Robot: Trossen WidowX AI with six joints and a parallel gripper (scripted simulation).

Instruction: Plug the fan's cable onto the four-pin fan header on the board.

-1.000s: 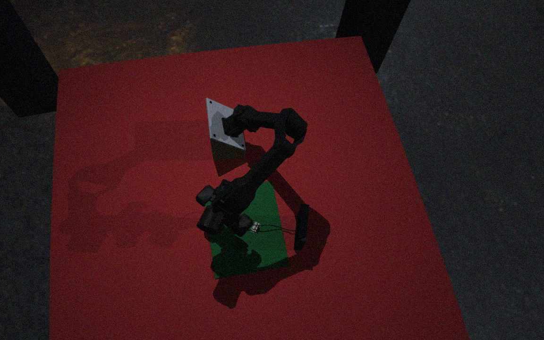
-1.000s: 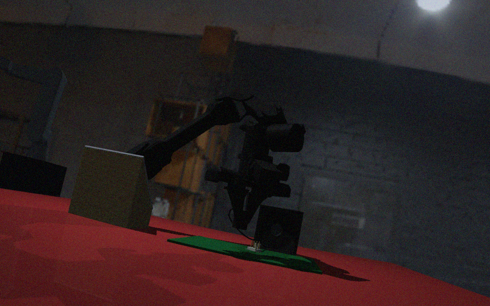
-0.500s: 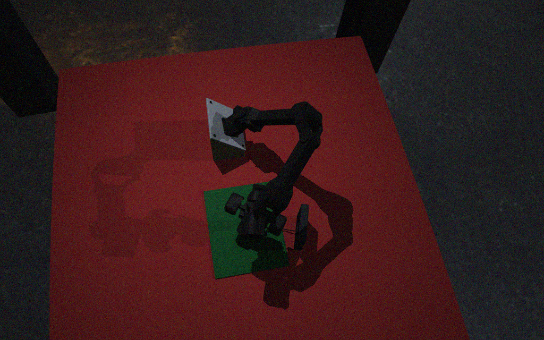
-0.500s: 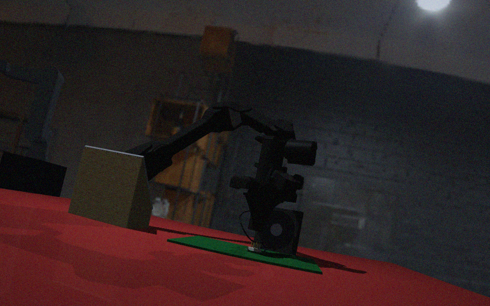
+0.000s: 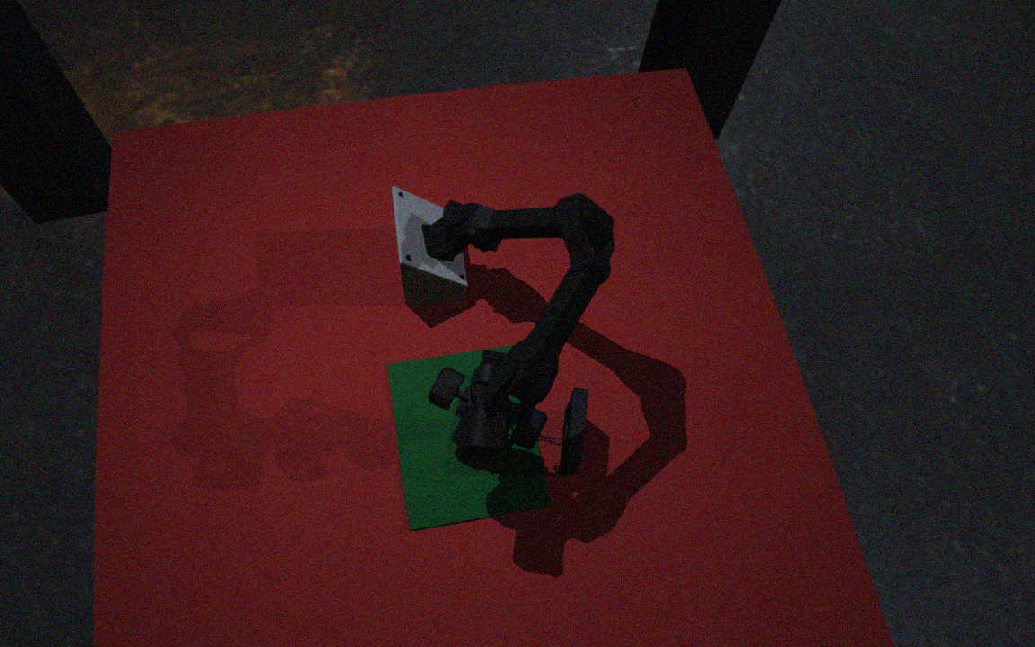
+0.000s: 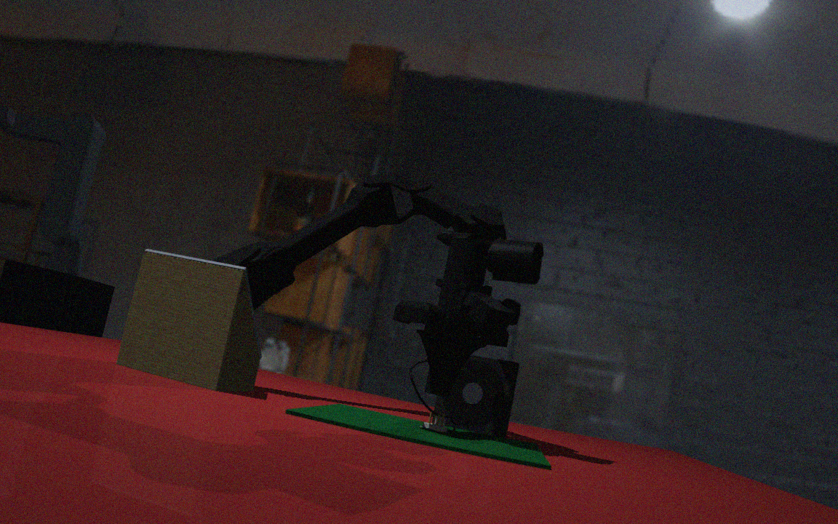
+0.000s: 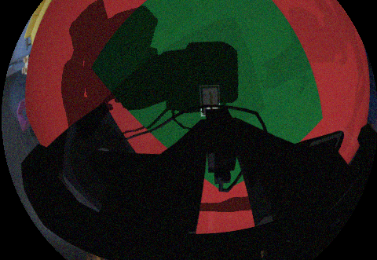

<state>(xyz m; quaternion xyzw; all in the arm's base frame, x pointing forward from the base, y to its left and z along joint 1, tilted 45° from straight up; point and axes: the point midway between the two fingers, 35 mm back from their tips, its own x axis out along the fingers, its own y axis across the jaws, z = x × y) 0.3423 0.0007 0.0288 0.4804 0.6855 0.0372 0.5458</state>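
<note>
Now: the four-pin header 60 mm below my gripper tip. The rest, counted from my gripper tip: black plug: 10 mm behind, 10 mm above; green board: 10 mm behind, 30 mm to the right, 80 mm below; black fan: 40 mm ahead, 130 mm to the left.
</note>
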